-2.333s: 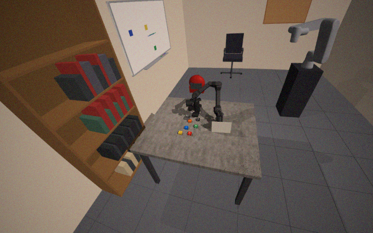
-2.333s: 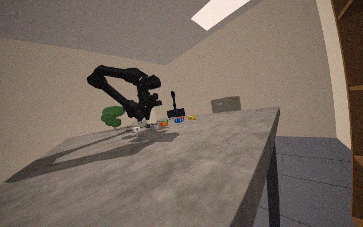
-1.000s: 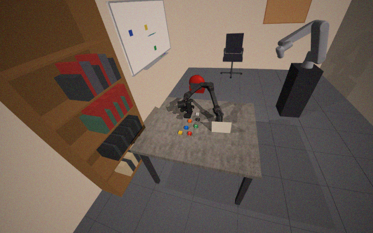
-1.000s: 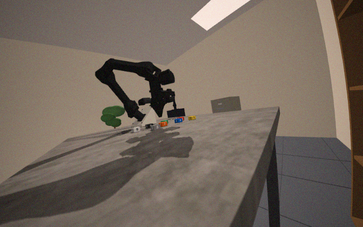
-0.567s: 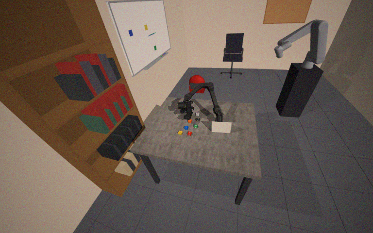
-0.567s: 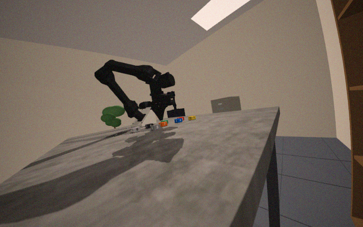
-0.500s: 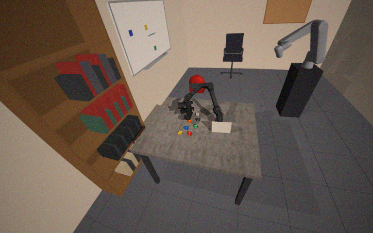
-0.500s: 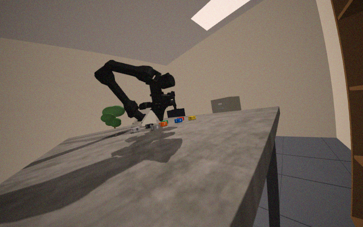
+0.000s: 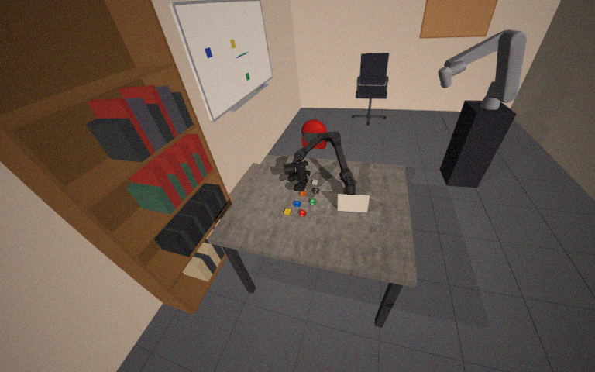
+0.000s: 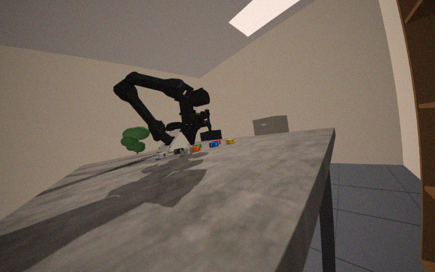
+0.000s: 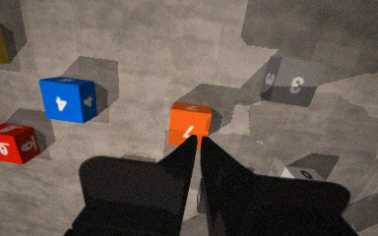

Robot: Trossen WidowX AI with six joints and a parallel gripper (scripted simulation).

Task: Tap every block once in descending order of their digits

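Right now my gripper tip is 20 mm above the orange block and 10 mm to the right of it. From my gripper tip the other things lie so: green block 80 mm to the left, 70 mm behind, 20 mm below; then grey block 70 mm to the right, 50 mm ahead, 20 mm below; then black block 80 mm behind, 20 mm to the right, 20 mm below.
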